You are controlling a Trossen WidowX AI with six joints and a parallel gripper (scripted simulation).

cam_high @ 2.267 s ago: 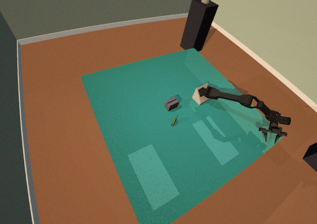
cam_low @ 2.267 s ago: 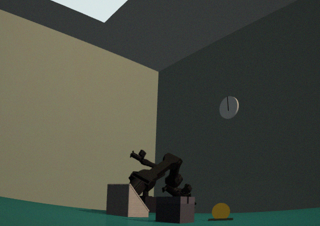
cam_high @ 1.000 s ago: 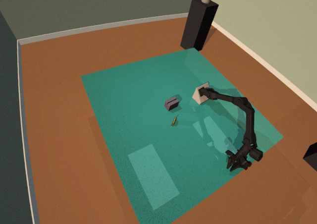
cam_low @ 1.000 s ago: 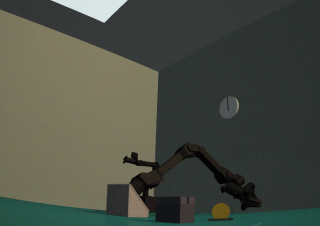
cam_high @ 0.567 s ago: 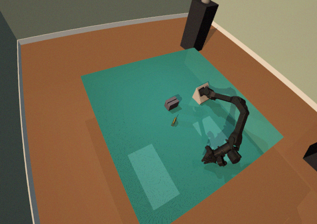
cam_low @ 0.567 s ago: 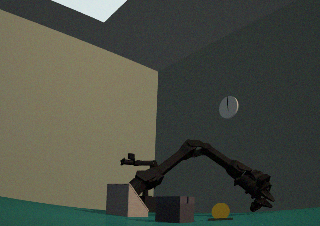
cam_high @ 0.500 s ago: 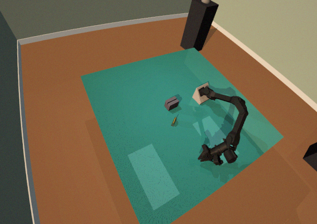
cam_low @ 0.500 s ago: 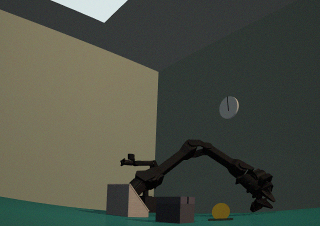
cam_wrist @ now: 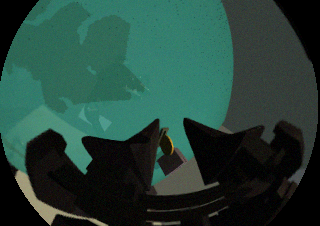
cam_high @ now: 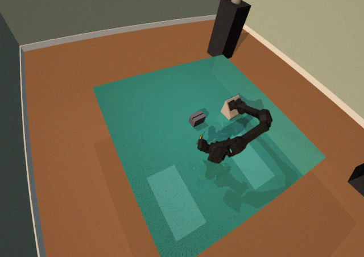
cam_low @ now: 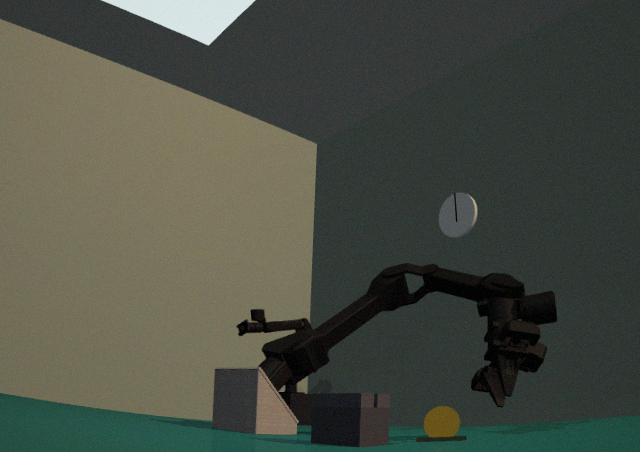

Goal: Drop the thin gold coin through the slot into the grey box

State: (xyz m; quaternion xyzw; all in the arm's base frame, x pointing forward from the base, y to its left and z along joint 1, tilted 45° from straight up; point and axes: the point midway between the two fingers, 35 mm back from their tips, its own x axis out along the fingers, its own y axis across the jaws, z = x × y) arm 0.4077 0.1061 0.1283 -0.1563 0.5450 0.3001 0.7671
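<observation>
The coin is 9 cm to the right of my gripper tip, 7 cm behind it and 3 cm below it.
</observation>
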